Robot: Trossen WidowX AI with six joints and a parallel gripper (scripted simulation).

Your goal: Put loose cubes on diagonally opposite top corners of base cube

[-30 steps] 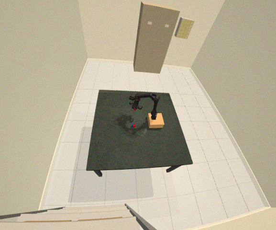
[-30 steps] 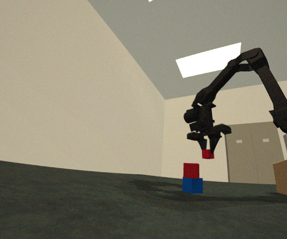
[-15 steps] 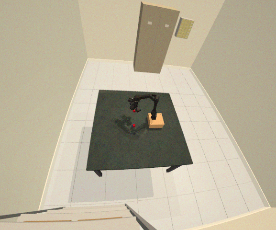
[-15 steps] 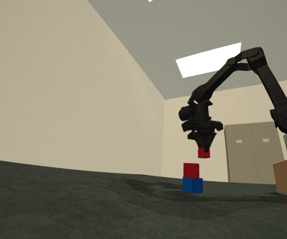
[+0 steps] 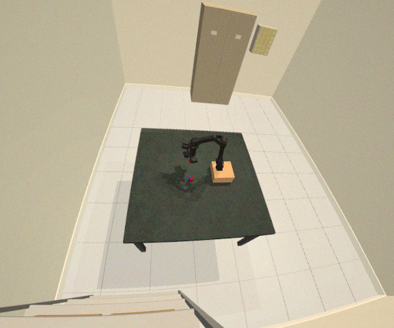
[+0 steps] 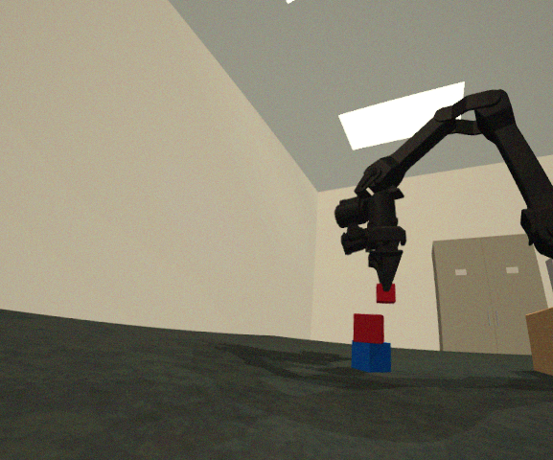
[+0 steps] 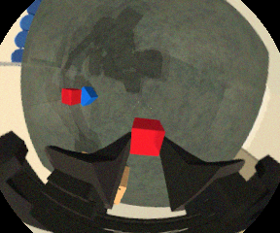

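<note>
Now: gripper tip 10 mm past the red cube, 180 mm to the right of it and 70 mm above it. From my gripper tip the other things lie so: blue cube (10 mm behind, 160 mm to the left, 100 mm below).
</note>
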